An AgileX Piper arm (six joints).
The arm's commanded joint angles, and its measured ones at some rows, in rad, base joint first. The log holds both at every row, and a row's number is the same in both.
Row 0, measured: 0.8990 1.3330 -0.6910 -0.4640 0.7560 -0.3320
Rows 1 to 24, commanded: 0.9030 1.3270 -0.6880 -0.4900 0.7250 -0.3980; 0.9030 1.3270 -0.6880 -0.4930 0.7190 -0.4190; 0.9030 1.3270 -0.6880 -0.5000 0.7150 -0.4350; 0.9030 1.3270 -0.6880 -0.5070 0.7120 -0.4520; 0.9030 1.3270 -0.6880 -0.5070 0.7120 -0.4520; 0.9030 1.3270 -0.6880 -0.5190 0.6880 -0.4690; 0.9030 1.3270 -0.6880 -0.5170 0.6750 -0.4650; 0.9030 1.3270 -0.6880 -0.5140 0.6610 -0.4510; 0.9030 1.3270 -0.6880 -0.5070 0.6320 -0.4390; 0.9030 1.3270 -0.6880 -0.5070 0.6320 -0.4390; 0.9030 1.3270 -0.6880 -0.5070 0.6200 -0.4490; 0.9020 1.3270 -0.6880 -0.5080 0.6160 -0.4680; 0.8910 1.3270 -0.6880 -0.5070 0.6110 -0.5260; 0.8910 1.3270 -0.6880 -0.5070 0.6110 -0.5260; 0.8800 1.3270 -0.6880 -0.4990 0.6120 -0.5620; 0.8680 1.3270 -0.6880 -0.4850 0.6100 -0.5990; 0.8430 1.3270 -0.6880 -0.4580 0.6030 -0.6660; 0.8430 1.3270 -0.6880 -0.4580 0.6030 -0.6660; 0.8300 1.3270 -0.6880 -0.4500 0.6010 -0.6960; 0.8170 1.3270 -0.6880 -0.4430 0.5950 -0.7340; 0.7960 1.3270 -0.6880 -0.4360 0.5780 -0.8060; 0.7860 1.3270 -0.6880 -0.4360 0.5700 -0.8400; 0.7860 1.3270 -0.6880 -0.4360 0.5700 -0.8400; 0.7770 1.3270 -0.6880 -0.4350 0.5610 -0.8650
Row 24, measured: 0.8040 1.3330 -0.6880 -0.4280 0.6090 -0.7660
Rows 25 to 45, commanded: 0.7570 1.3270 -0.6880 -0.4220 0.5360 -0.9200; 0.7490 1.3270 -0.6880 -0.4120 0.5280 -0.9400; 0.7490 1.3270 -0.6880 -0.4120 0.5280 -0.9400; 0.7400 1.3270 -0.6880 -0.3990 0.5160 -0.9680; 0.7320 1.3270 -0.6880 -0.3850 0.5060 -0.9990; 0.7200 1.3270 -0.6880 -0.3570 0.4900 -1.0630; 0.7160 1.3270 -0.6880 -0.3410 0.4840 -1.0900; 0.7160 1.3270 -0.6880 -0.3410 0.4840 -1.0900; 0.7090 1.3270 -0.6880 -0.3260 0.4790 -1.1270; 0.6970 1.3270 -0.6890 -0.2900 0.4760 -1.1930; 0.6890 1.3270 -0.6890 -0.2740 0.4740 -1.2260; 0.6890 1.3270 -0.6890 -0.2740 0.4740 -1.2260; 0.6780 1.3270 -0.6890 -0.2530 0.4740 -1.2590; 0.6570 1.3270 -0.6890 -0.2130 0.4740 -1.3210; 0.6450 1.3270 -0.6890 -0.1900 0.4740 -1.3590; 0.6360 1.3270 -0.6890 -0.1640 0.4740 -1.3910; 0.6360 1.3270 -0.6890 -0.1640 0.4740 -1.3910; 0.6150 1.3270 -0.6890 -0.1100 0.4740 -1.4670; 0.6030 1.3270 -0.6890 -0.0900 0.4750 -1.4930; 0.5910 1.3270 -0.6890 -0.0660 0.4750 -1.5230; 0.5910 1.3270 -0.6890 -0.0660 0.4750 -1.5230
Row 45, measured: 0.6210 1.3330 -0.6880 -0.1320 0.4990 -1.4250
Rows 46 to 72, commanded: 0.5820 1.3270 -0.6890 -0.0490 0.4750 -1.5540; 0.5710 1.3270 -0.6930 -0.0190 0.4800 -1.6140; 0.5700 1.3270 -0.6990 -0.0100 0.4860 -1.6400; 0.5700 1.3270 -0.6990 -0.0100 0.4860 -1.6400; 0.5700 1.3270 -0.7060 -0.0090 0.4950 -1.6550; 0.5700 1.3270 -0.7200 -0.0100 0.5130 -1.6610; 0.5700 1.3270 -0.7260 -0.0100 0.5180 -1.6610; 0.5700 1.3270 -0.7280 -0.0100 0.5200 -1.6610; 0.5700 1.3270 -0.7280 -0.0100 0.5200 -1.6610; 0.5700 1.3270 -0.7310 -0.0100 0.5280 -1.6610; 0.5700 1.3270 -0.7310 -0.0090 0.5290 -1.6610; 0.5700 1.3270 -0.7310 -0.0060 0.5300 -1.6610; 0.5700 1.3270 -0.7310 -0.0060 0.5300 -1.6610; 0.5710 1.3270 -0.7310 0.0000 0.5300 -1.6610; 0.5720 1.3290 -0.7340 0.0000 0.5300 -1.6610; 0.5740 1.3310 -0.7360 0.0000 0.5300 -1.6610; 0.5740 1.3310 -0.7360 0.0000 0.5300 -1.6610; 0.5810 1.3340 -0.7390 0.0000 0.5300 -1.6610; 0.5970 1.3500 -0.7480 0.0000 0.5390 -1.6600; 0.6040 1.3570 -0.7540 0.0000 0.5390 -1.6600; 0.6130 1.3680 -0.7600 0.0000 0.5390 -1.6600; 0.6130 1.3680 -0.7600 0.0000 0.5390 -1.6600; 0.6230 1.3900 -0.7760 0.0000 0.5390 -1.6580; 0.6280 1.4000 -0.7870 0.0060 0.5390 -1.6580; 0.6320 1.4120 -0.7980 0.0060 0.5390 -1.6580; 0.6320 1.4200 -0.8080 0.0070 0.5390 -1.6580; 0.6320 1.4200 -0.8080 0.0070 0.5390 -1.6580
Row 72, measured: 0.6240 1.4020 -0.7740 0.0000 0.5610 -1.6510
